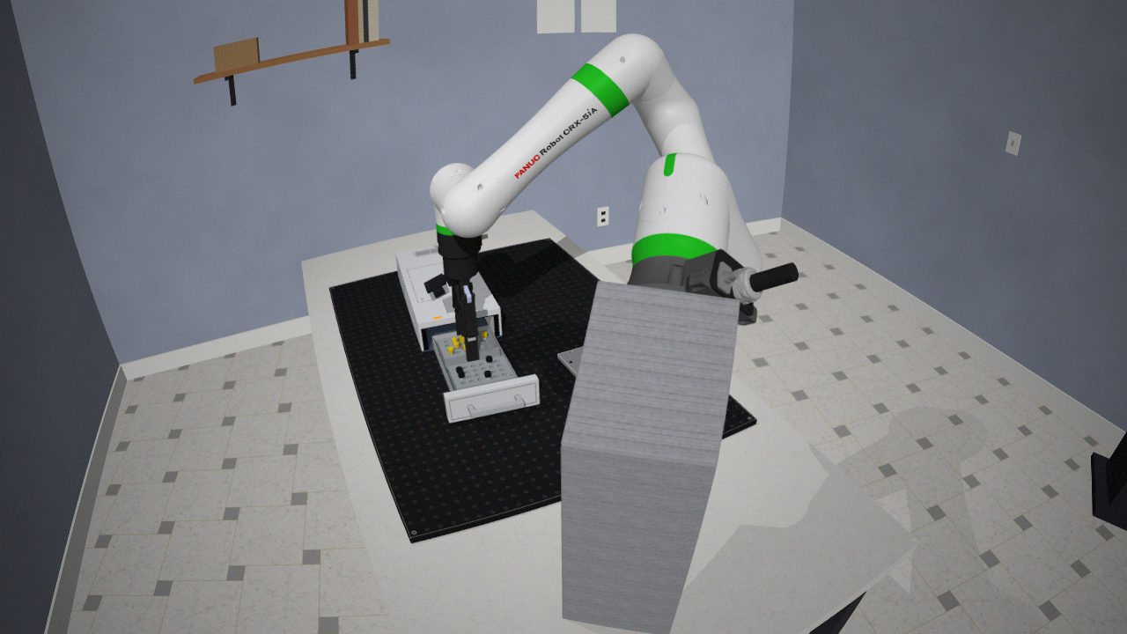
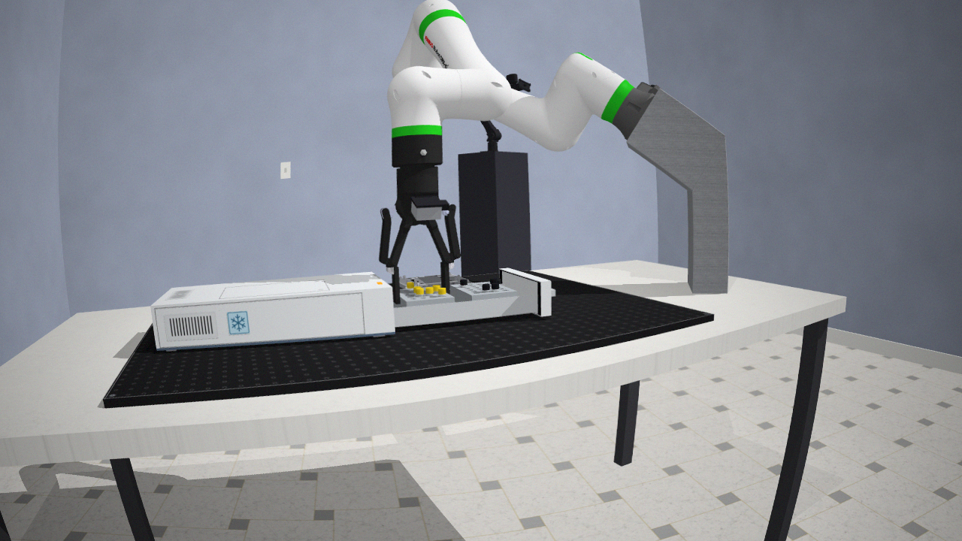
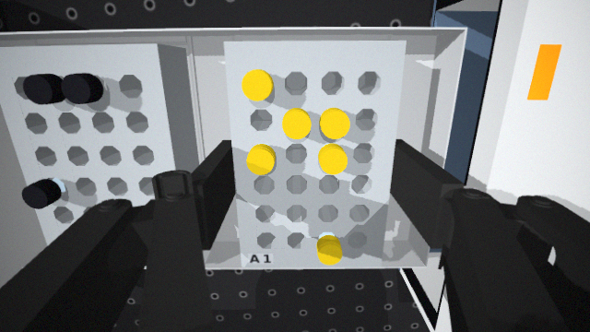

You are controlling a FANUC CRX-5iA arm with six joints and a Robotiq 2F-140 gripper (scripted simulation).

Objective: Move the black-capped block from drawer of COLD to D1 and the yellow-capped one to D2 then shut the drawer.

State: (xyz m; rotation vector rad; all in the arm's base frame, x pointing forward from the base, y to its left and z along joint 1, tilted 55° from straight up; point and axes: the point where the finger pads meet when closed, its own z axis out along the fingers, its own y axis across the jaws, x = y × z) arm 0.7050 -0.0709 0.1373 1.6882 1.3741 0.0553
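Now: hand 3 cm above the cooling block. From my hand the other things lie so: drawer (7 cm behind, 4 cm to the left, 3 cm below); then white cooler (9 cm ahead, 5 cm to the right, 2 cm below); then grey plate (23 cm behind, 18 cm to the right, 6 cm below).
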